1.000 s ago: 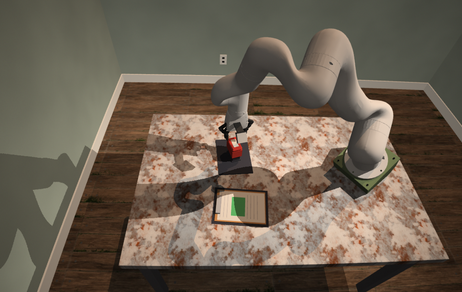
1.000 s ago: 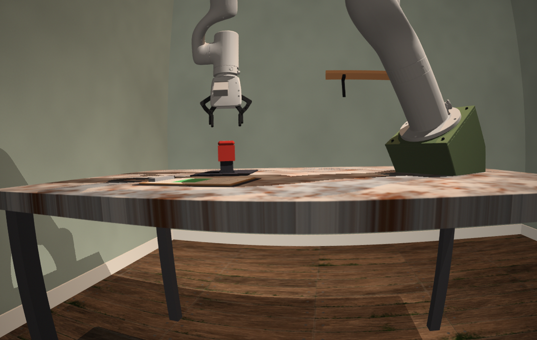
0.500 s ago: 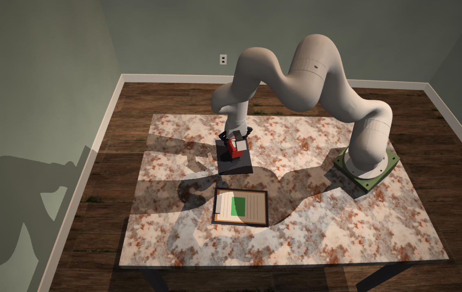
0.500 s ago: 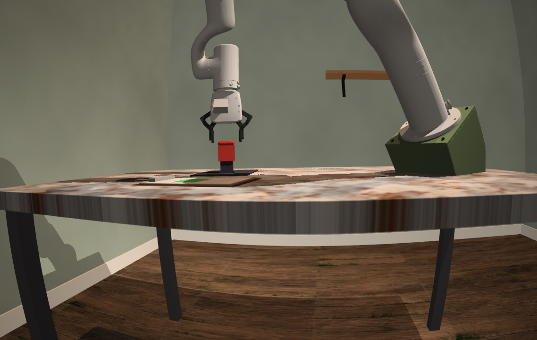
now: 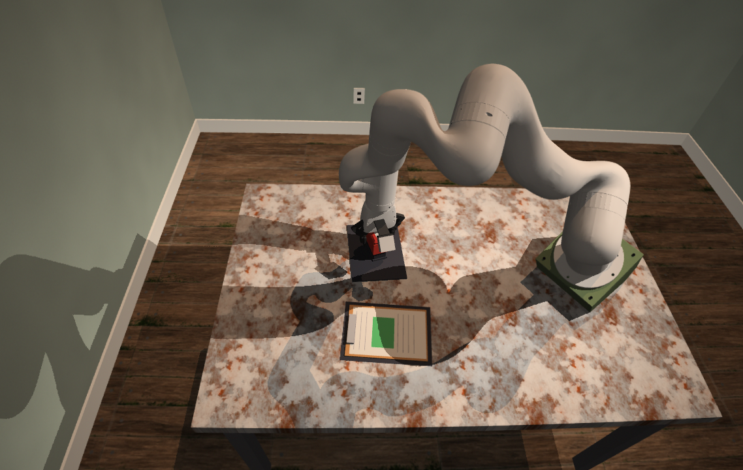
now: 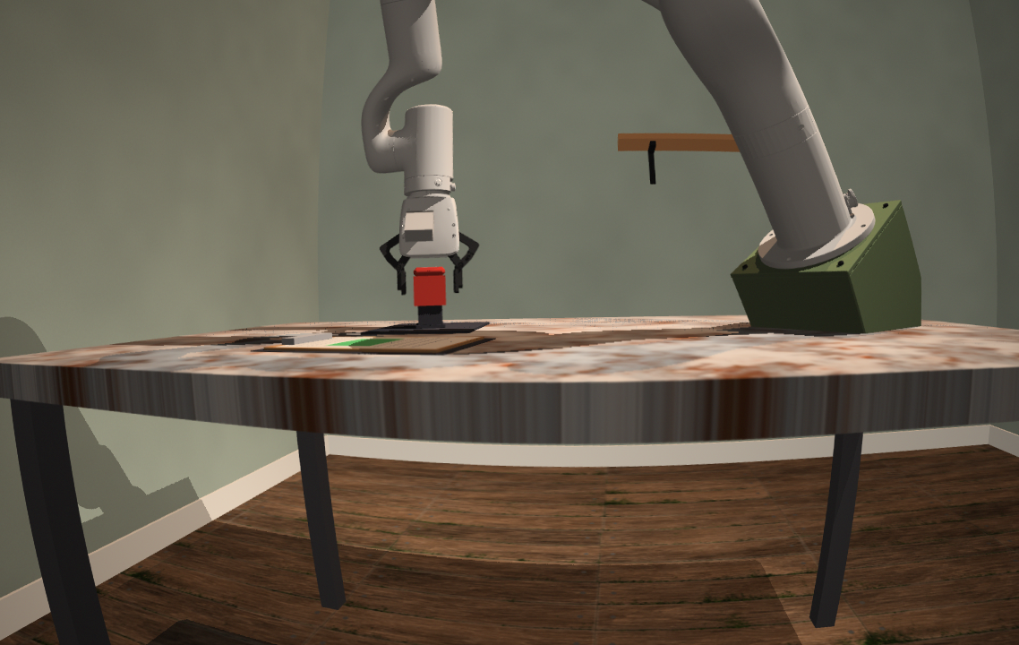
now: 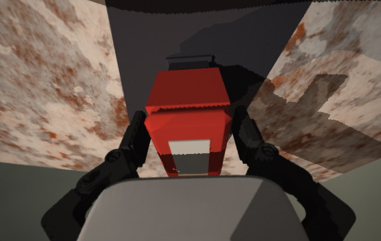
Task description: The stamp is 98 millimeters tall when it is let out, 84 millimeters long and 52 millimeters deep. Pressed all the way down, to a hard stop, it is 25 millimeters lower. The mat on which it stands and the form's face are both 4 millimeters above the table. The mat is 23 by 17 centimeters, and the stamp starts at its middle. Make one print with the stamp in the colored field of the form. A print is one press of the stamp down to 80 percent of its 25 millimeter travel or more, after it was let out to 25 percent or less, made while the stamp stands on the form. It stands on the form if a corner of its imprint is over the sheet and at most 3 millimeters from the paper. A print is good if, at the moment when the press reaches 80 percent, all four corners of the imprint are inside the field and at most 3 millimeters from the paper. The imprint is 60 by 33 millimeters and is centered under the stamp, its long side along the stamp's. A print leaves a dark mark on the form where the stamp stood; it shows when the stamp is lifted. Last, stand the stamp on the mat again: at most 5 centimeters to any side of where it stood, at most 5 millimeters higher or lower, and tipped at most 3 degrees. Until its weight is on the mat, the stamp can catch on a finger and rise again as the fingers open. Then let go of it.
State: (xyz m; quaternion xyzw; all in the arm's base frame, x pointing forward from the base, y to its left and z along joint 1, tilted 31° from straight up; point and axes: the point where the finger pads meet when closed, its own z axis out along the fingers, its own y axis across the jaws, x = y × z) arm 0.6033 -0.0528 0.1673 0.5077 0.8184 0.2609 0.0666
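Now: hand 20 mm above the red stamp. The rest, counted from my hand: form (70 mm behind, 280 mm to the left, 60 mm below); black base (50 mm below); dark mat (70 mm below).
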